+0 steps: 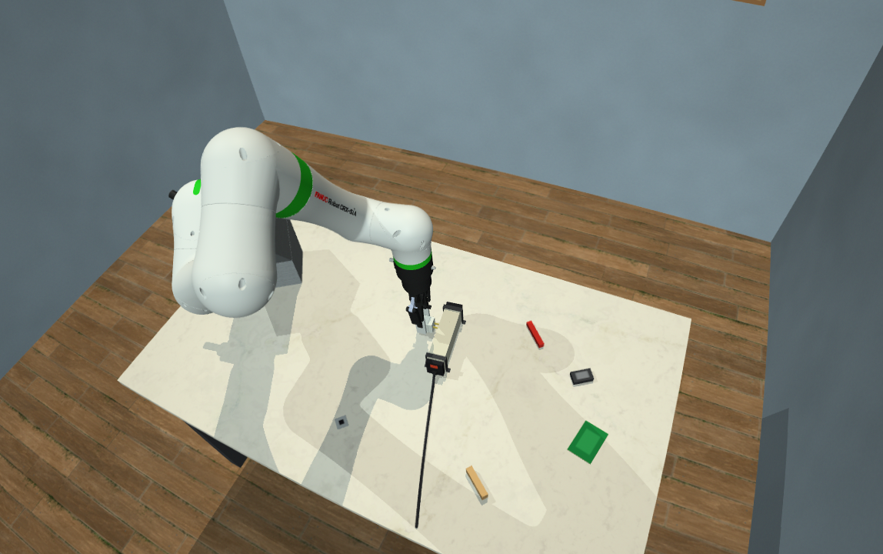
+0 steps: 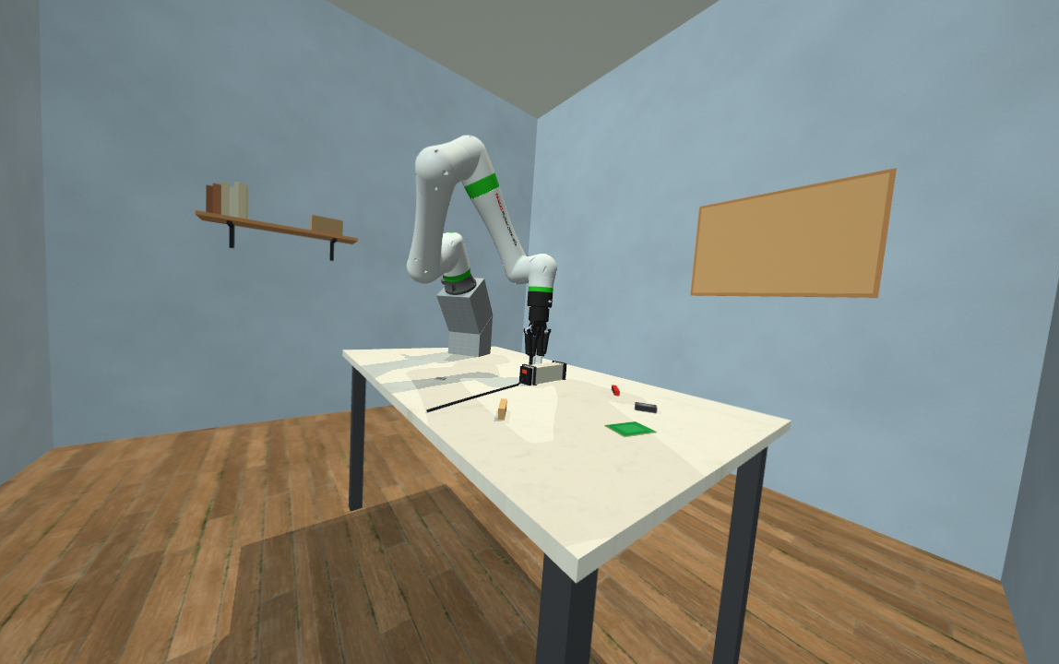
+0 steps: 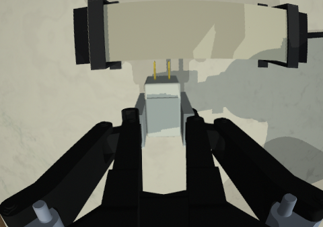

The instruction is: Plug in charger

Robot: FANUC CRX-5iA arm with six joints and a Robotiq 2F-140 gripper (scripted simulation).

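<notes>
Right now my hand is 1 cm short of the white charger and 1 cm above it. Round my hand: grey square tile (34 cm to the right, 7 cm behind, 4 cm below).
</notes>
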